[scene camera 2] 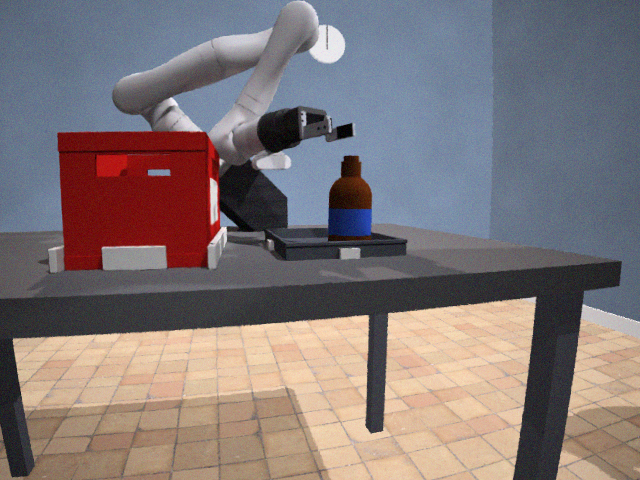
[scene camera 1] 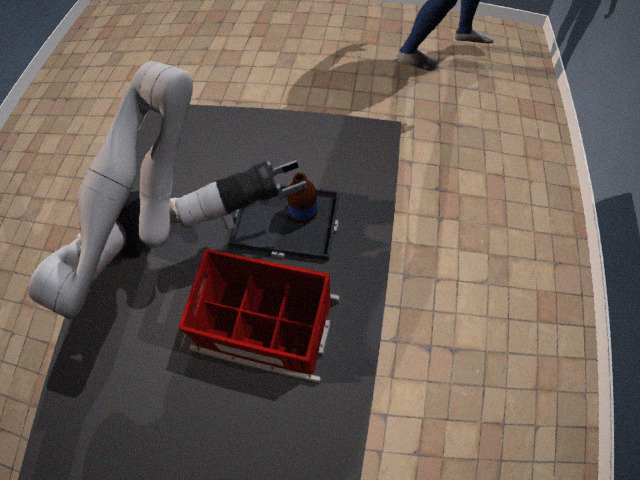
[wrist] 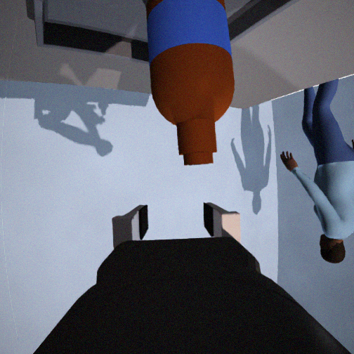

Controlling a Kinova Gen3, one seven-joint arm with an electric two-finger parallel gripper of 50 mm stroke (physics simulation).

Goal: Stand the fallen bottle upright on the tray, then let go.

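Places are measured from the arm's base along level axes (x ahead, y left, z up), in metres.
Pixels of known places: gripper, fingertip midpoint: point(scene camera 2: 342, 127) point(scene camera 1: 301, 173); arm's base at its link origin: point(scene camera 2: 220, 173) point(scene camera 1: 109, 235).
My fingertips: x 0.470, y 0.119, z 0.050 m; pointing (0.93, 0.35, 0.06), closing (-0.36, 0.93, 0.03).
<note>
Ahead of a thing's pixels: the offset from my fingertips to its top centre.
A brown bottle with a blue band {0.021 m left, 0.009 m back, 0.045 m down} point(scene camera 1: 305, 200) point(scene camera 2: 350, 198) point(wrist: 192, 80) stands upright on the dark tray {0.004 m right, 0.053 m back, 0.179 m down} point(scene camera 1: 328, 240) point(scene camera 2: 310, 252). Its base is inside the tray's low rim, and part of it is behind a finger in the first scene view. My gripper point(scene camera 1: 293, 176) point(scene camera 2: 347, 131) point(wrist: 175, 215) is open and empty. In the second scene view its fingertips are above the bottle's mouth, with a gap between them. In the wrist view the bottle's neck lies beyond the fingertips, apart from both.
A red crate with six compartments {0.288 m right, 0.096 m back, 0.030 m down} point(scene camera 1: 258, 312) point(scene camera 2: 134, 206) stands on the table point(scene camera 1: 248, 413) point(scene camera 2: 310, 304) beside the tray, with white strips point(scene camera 1: 253, 364) point(scene camera 2: 134, 257) along its foot. Small white blocks point(scene camera 1: 278, 254) point(scene camera 2: 349, 253) touch the tray's sides. A person point(scene camera 1: 431, 23) point(wrist: 335, 175) stands beyond the table.
</note>
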